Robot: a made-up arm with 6 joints.
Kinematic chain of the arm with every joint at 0, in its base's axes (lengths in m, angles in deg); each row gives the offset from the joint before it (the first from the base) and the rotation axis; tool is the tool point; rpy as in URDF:
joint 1: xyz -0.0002 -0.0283 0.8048 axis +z
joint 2: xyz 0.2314 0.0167 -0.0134 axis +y
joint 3: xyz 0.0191 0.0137 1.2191 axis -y
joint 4: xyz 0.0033 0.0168 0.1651 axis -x
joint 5: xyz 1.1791 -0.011 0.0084 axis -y
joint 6: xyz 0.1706 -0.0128 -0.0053 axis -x
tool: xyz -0.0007 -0.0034 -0.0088 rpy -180 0 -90
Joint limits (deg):
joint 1: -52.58..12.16
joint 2: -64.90..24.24
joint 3: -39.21..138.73
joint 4: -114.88..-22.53
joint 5: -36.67..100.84
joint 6: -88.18..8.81
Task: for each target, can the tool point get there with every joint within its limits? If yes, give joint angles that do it. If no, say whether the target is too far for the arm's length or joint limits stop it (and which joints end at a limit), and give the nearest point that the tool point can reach.
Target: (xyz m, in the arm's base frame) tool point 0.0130 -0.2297 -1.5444
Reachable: no: joint limits stop it (at a limit: joint 1, joint 2, joint 3, joint 4, joint 5, joint 6) | nearest point 0.8909 -1.0932 0.7488 | short by 2.603 m
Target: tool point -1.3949 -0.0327 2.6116
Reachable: yes | joints 5.20 -23.95 118.30 -92.15 -24.26 -44.28
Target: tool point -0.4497 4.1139 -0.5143
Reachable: no: too far | nearest point -1.0887 1.6469 0.6329 | short by 2.795 m
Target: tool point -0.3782 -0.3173 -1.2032
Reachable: no: joint limits stop it (at a limit: joint 1, joint 2, joint 3, joint 4, joint 5, joint 6) | nearest point -1.7498 -0.4406 0.5655 | short by 2.242 m
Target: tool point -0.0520 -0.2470 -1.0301
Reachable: no: joint limits stop it (at a limit: joint 1, joint 2, joint 3, joint 4, joint 5, joint 6) | nearest point 0.8909 -1.0932 0.7488 | short by 2.184 m
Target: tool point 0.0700 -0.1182 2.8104
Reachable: yes | joints -10.21 -41.70 4.95 -41.43 72.86 -69.71
